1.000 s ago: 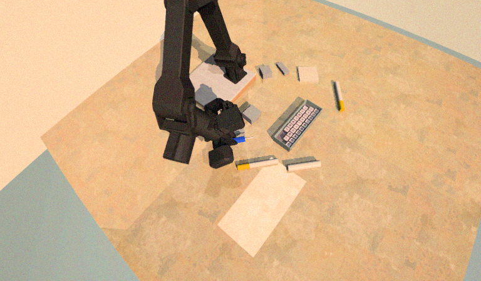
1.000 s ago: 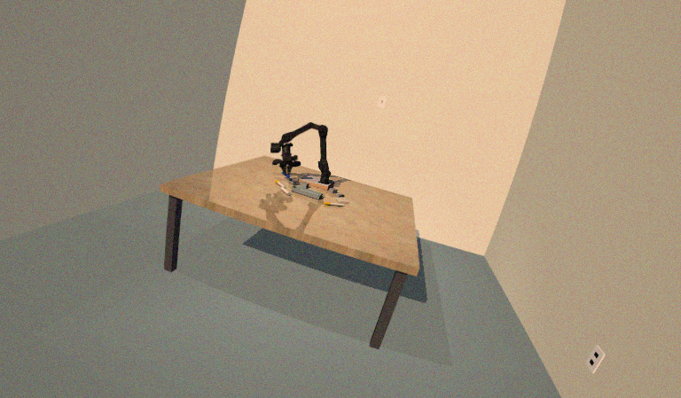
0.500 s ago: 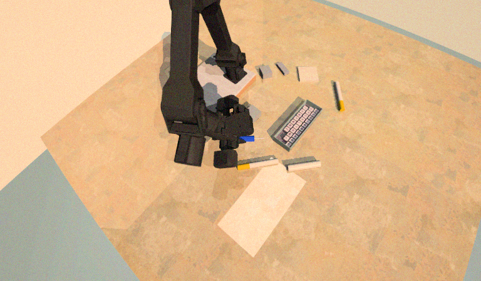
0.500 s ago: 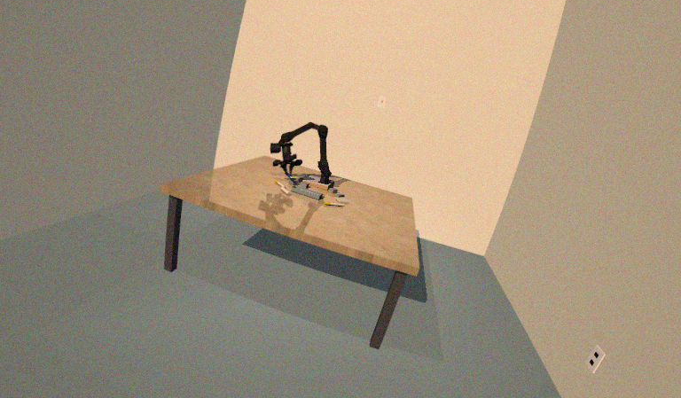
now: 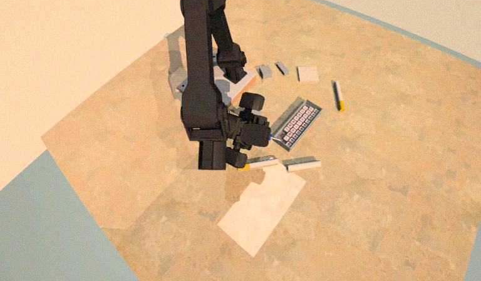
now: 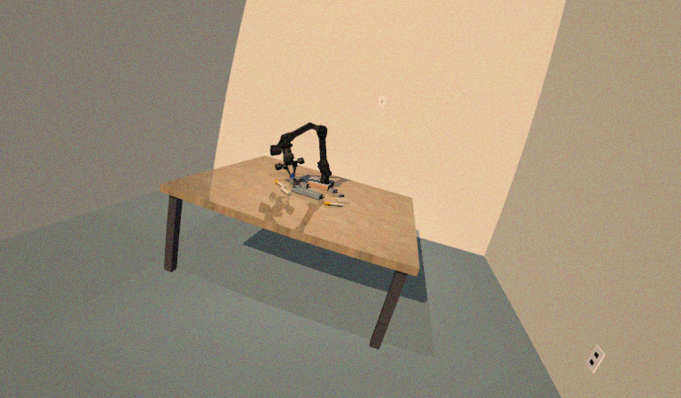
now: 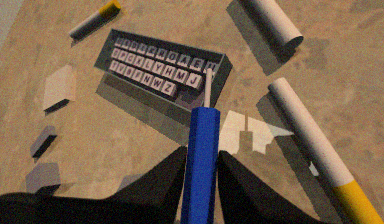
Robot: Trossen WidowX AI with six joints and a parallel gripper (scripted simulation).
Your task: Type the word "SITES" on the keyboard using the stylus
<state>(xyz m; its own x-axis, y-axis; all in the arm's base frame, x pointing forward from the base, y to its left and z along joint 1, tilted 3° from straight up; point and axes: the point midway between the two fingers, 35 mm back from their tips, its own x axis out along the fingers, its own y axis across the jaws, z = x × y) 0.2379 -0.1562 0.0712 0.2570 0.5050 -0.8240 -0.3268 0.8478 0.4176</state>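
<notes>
Right now my gripper tip is 10 mm to the right of the blue stylus and 10 mm short of it. Round my gripper tip: pale stick 140 mm ahead, 60 mm below, 30 mm to the left; then pale pad 330 mm to the left, 60 mm below, 50 mm behind.
</notes>
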